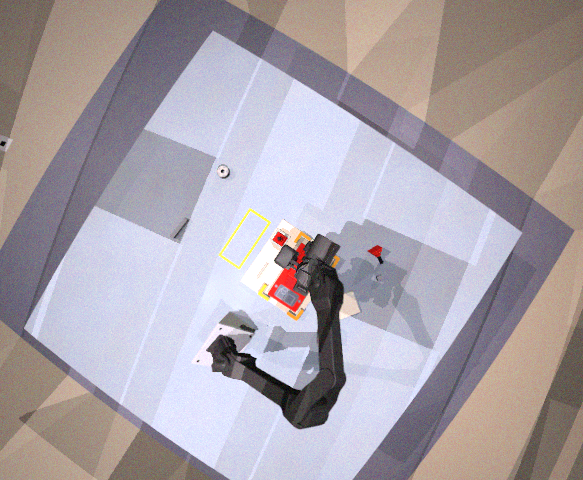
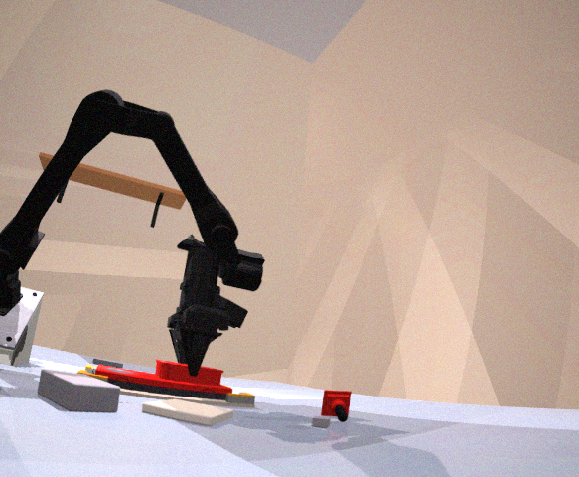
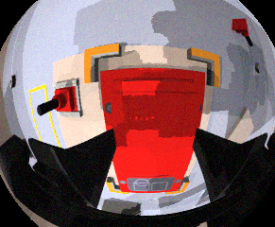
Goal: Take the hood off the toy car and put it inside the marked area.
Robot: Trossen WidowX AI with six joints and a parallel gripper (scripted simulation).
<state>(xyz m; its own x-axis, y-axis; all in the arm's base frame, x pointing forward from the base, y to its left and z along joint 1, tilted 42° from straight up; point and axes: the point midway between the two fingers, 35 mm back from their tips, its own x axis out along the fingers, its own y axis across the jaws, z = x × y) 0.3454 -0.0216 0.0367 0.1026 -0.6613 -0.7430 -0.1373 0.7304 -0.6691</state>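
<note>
My gripper tip is right at the red hood. Round my gripper tip: thin bar (400 mm to the left, 180 mm behind, 30 mm below); then beige plate (190 mm to the right, 30 mm below, 10 mm behind).
</note>
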